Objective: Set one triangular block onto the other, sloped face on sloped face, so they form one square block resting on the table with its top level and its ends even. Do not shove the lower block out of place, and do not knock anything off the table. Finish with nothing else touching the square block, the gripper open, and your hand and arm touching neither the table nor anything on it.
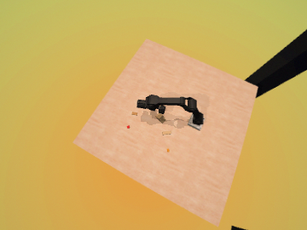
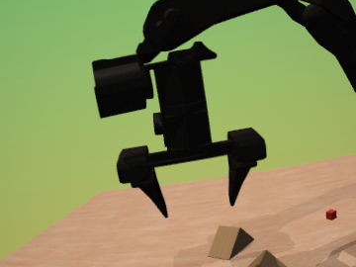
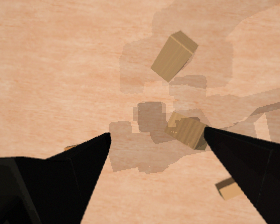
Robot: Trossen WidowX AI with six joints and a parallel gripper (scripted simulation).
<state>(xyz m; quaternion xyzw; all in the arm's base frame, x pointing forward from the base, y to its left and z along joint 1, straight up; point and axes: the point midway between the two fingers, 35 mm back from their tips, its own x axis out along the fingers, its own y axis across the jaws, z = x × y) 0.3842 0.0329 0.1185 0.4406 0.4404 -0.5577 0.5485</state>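
The tan wooden triangular block is 8 cm behind my gripper tip, 3 cm to the left of it and 10 cm below it. Round my gripper tip: small red cube: 27 cm behind, 14 cm to the right, 12 cm below; then small orange piece: 21 cm behind, 28 cm to the left, 12 cm below.
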